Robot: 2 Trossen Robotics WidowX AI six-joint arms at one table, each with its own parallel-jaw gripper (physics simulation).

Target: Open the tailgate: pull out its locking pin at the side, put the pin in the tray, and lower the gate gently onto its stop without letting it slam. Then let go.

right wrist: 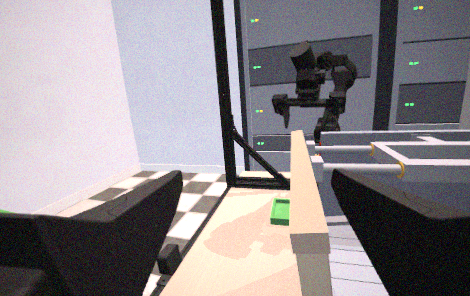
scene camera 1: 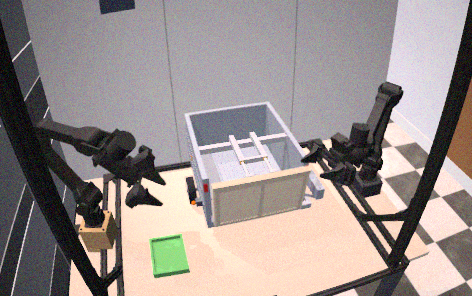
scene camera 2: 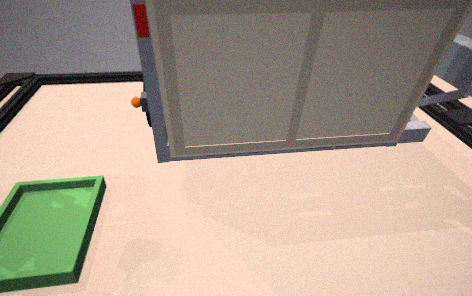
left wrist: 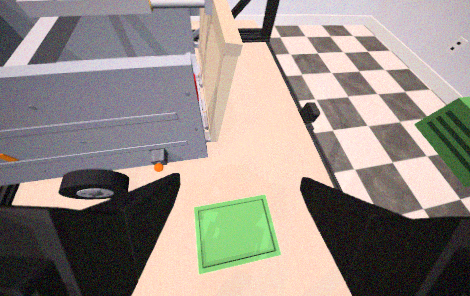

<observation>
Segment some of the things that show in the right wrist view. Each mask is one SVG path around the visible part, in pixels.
My left gripper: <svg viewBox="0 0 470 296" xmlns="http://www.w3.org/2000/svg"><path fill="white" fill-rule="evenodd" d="M298 70L295 90L298 98L288 98L287 94L274 94L272 104L275 113L284 117L285 128L287 129L290 117L289 106L300 106L300 108L325 107L321 122L321 130L323 130L333 116L345 112L346 93L344 91L329 92L329 98L319 99L321 84L325 84L326 69Z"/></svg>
My right gripper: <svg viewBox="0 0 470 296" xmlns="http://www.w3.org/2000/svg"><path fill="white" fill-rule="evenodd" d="M181 170L173 170L126 194L124 193L70 217L0 212L0 296L143 296L178 208L183 189ZM333 170L331 186L338 203L389 296L470 296L469 212L411 194L342 168L335 168Z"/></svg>
</observation>
